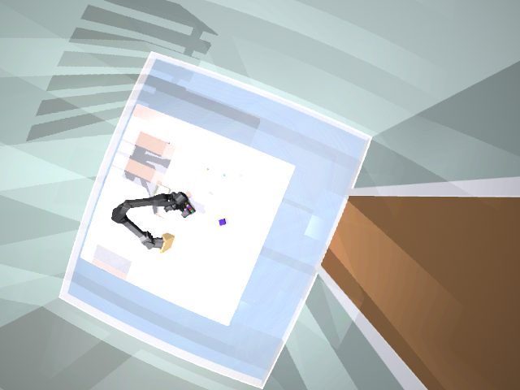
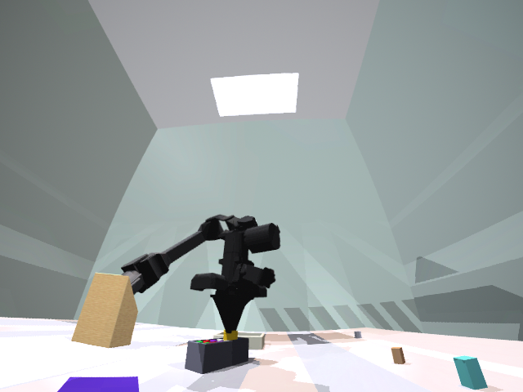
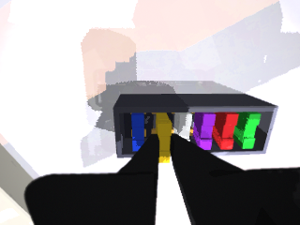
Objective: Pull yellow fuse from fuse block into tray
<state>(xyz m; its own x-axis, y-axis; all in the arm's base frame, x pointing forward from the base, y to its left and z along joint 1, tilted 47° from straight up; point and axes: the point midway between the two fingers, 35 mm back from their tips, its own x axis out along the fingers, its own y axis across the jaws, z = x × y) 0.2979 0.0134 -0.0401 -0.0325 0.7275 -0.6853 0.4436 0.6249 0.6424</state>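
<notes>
My gripper tip is now 1 cm short of the blue fuse, 2 cm to the right of it and 3 cm above it. The rest, counted from my gripper tip: purple cube (1 cm behind, 29 cm to the right, 3 cm below); then yellow fuse (1 cm below); then beige tray (2 cm behind, 20 cm to the left, 5 cm below).
</notes>
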